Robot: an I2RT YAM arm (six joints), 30 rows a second.
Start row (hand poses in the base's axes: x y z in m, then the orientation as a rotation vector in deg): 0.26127 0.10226 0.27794 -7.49 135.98 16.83
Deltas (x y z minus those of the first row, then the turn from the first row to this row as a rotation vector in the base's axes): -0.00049 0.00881 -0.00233 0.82 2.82 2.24; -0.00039 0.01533 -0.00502 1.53 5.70 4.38; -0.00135 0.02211 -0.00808 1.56 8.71 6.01; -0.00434 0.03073 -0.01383 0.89 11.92 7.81; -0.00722 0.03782 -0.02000 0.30 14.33 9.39; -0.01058 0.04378 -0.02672 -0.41 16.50 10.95; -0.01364 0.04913 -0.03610 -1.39 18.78 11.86; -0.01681 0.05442 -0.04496 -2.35 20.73 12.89
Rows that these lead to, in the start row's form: 0.26078 0.11107 0.27561 -9.46 138.60 19.26; 0.26088 0.11759 0.27292 -11.39 141.26 21.55; 0.25992 0.12437 0.26986 -13.05 144.17 22.83; 0.25693 0.13299 0.26411 -15.29 147.38 23.38; 0.25405 0.14008 0.25794 -17.34 149.78 23.79; 0.25069 0.14604 0.25122 -19.49 151.93 24.01; 0.24763 0.15139 0.24184 -20.97 154.30 23.56; 0.24446 0.15668 0.23298 -22.64 156.30 23.13
